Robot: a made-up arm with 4 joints.
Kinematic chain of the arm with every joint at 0, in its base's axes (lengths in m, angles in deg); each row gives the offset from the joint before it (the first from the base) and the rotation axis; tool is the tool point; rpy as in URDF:
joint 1: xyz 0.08 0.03 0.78 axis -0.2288 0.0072 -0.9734
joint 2: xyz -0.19 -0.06 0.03 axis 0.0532 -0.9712 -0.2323
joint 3: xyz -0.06 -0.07 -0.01 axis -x
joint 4: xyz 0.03 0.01 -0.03 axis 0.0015 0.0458 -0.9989
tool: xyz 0.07 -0.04 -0.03 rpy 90 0 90
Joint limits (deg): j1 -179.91..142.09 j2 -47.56..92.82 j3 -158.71..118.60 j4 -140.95..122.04
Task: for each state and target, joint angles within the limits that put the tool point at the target. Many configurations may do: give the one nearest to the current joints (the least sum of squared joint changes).
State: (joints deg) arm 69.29 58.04 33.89 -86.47
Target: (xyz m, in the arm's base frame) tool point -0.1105 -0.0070 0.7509
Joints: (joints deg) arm 42.99 47.13 64.73 -90.62
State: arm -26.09 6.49 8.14 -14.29
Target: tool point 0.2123 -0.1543 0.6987
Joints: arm -75.78 10.83 24.02 4.39
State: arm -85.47 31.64 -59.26 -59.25
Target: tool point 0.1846 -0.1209 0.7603
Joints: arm -112.56 30.13 -46.39 -83.14
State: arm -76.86 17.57 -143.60 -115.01
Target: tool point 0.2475 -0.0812 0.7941
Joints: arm -98.32 -30.30 -143.11 -74.43
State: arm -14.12 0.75 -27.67 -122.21
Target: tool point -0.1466 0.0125 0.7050
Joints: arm 13.71 18.58 22.48 -140.95
